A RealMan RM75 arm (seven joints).
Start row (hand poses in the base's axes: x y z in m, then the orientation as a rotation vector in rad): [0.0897 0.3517 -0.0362 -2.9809 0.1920 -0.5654]
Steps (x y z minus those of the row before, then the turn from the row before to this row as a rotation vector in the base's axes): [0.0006 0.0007 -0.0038 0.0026 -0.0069 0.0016]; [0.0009 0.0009 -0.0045 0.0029 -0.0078 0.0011]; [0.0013 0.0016 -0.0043 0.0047 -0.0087 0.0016]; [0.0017 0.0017 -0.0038 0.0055 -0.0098 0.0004]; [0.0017 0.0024 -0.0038 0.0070 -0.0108 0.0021]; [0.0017 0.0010 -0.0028 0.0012 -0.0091 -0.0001]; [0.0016 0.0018 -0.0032 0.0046 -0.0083 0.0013]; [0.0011 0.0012 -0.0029 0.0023 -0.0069 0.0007]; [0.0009 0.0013 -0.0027 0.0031 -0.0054 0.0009]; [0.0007 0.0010 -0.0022 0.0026 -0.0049 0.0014]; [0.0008 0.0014 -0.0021 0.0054 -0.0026 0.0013]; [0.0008 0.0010 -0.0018 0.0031 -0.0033 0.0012]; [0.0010 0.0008 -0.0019 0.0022 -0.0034 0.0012]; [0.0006 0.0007 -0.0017 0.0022 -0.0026 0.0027]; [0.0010 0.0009 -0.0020 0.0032 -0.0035 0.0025]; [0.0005 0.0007 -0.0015 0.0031 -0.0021 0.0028]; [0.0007 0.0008 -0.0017 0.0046 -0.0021 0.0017]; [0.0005 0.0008 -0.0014 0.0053 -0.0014 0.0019]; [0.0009 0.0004 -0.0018 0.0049 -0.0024 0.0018]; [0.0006 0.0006 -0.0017 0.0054 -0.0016 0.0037]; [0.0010 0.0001 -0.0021 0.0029 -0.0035 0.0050]
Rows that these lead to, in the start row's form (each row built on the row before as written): [0.0903 0.3524 -0.0400 -2.9759 0.1896 -0.5747]; [0.0912 0.3533 -0.0445 -2.9703 0.1880 -0.5853]; [0.0925 0.3549 -0.0488 -2.9626 0.1860 -0.5967]; [0.0942 0.3566 -0.0526 -2.9538 0.1859 -0.6095]; [0.0959 0.3590 -0.0564 -2.9430 0.1835 -0.6231]; [0.0976 0.3600 -0.0592 -2.9385 0.1830 -0.6361]; [0.0992 0.3618 -0.0624 -2.9309 0.1815 -0.6467]; [0.1003 0.3630 -0.0653 -2.9260 0.1804 -0.6560]; [0.1012 0.3643 -0.0680 -2.9209 0.1794 -0.6628]; [0.1019 0.3653 -0.0702 -2.9164 0.1775 -0.6689]; [0.1027 0.3667 -0.0723 -2.9101 0.1768 -0.6709]; [0.1035 0.3677 -0.0741 -2.9057 0.1755 -0.6746]; [0.1045 0.3685 -0.0760 -2.9022 0.1740 -0.6787]; [0.1051 0.3692 -0.0777 -2.8988 0.1704 -0.6814]; [0.1061 0.3701 -0.0797 -2.8941 0.1673 -0.6851]; [0.1066 0.3708 -0.0812 -2.8900 0.1639 -0.6868]; [0.1073 0.3716 -0.0829 -2.8846 0.1625 -0.6882]; [0.1078 0.3724 -0.0843 -2.8788 0.1611 -0.6884]; [0.1087 0.3728 -0.0861 -2.8730 0.1596 -0.6901]; [0.1093 0.3734 -0.0878 -2.8668 0.1556 -0.6902]; [0.1103 0.3735 -0.0899 -2.8621 0.1488 -0.6934]
